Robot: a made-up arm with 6 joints.
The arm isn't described. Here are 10 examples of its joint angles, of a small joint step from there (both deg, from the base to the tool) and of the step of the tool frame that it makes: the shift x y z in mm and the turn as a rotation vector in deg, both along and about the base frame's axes.
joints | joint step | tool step
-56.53 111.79 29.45 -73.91 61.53 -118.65 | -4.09 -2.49 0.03 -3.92 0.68 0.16 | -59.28 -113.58 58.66 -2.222 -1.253 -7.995
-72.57 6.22 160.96 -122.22 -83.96 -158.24 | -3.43 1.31 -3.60 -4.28 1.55 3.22 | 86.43 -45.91 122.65 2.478 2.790 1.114
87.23 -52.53 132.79 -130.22 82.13 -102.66 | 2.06 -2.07 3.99 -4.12 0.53 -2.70 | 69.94 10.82 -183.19 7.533 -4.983 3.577
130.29 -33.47 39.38 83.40 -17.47 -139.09 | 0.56 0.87 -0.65 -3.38 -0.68 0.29 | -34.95 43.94 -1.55 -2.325 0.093 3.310
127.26 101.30 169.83 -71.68 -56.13 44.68 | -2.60 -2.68 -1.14 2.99 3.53 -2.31 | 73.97 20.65 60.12 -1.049 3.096 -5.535
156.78 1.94 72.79 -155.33 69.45 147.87 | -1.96 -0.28 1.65 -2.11 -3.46 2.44 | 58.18 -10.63 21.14 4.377 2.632 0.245
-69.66 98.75 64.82 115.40 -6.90 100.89 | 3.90 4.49 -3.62 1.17 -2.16 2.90 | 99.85 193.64 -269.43 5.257 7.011 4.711
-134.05 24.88 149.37 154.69 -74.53 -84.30 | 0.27 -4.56 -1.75 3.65 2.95 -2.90 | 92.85 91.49 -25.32 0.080 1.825 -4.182
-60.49 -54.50 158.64 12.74 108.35 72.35 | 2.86 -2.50 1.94 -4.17 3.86 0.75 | -46.83 -107.46 -115.53 -9.023 -1.211 0.271
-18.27 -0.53 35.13 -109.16 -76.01 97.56 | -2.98 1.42 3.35 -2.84 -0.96 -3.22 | -34.75 -60.61 41.26 1.814 0.055 0.767
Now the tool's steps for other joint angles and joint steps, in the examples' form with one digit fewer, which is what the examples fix.
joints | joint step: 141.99 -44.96 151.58 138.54 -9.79 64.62 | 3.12 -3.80 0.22 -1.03 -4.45 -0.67
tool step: 63.5 101.3 -160.1 6.43 4.48 5.30
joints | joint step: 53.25 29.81 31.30 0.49 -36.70 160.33 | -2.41 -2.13 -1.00 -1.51 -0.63 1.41
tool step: 52.3 -83.7 47.8 0.61 -0.03 -1.55
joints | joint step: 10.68 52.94 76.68 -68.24 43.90 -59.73 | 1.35 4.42 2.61 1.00 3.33 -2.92
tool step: 54.6 64.3 -103.6 2.09 -0.99 -0.36
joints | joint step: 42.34 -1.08 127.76 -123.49 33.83 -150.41 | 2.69 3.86 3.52 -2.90 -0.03 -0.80
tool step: 84.1 20.6 9.7 -1.45 -1.45 5.62
